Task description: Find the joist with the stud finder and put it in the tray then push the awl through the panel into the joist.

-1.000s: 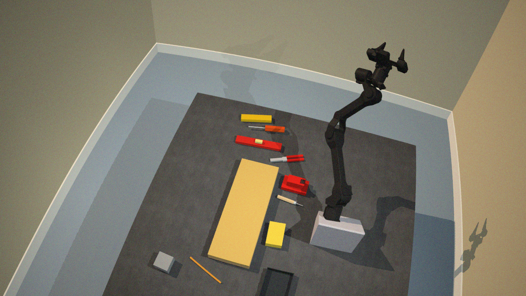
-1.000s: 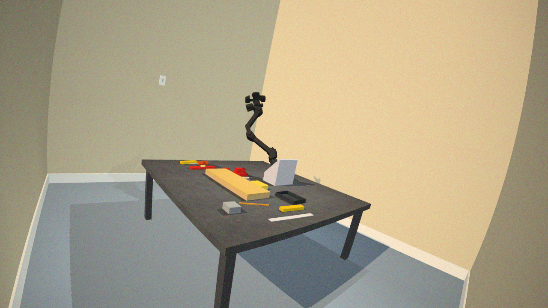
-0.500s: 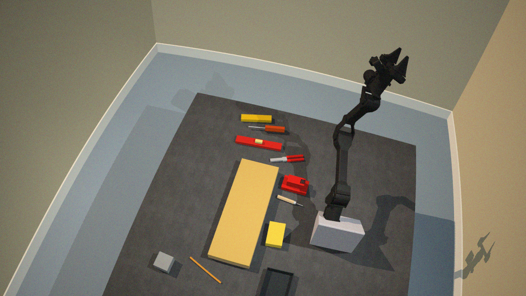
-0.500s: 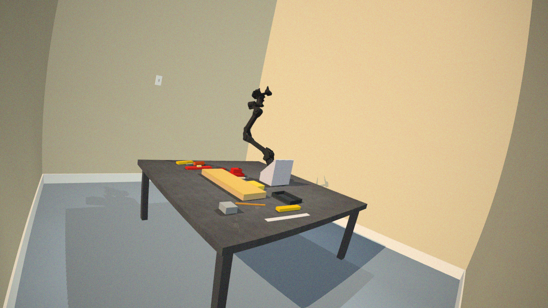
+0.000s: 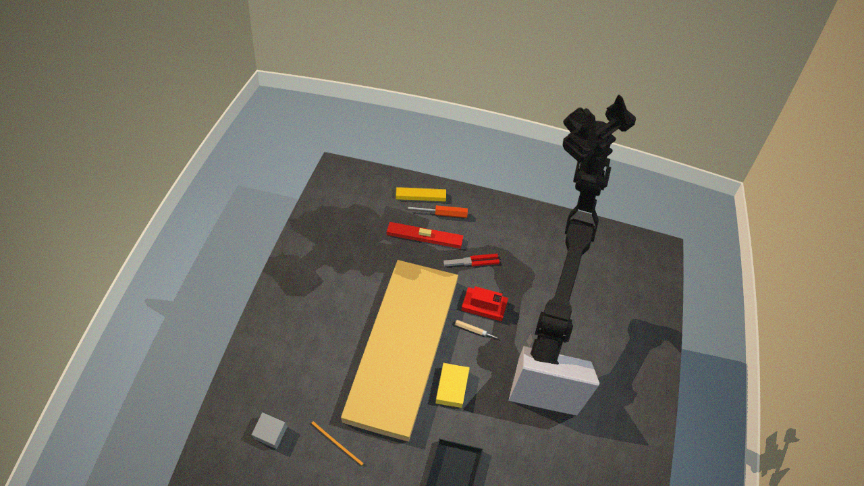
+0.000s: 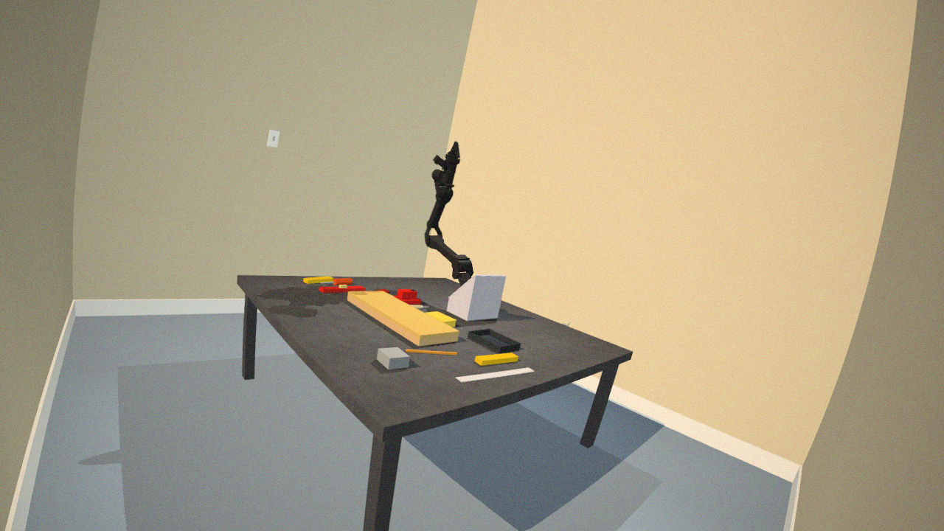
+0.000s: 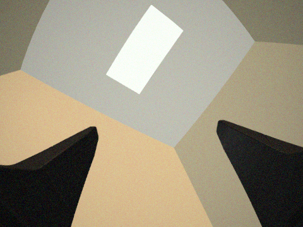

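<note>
Right now my gripper tip is 14 cm short of the red stud finder, 1 cm to the right of it and 73 cm above it. Round my gripper tip: square indicator 13 cm ahead, 2 cm to the left, 71 cm below; awl 16 cm ahead, 10 cm to the left, 76 cm below; yellow block 22 cm ahead, 28 cm to the left, 76 cm below.
</note>
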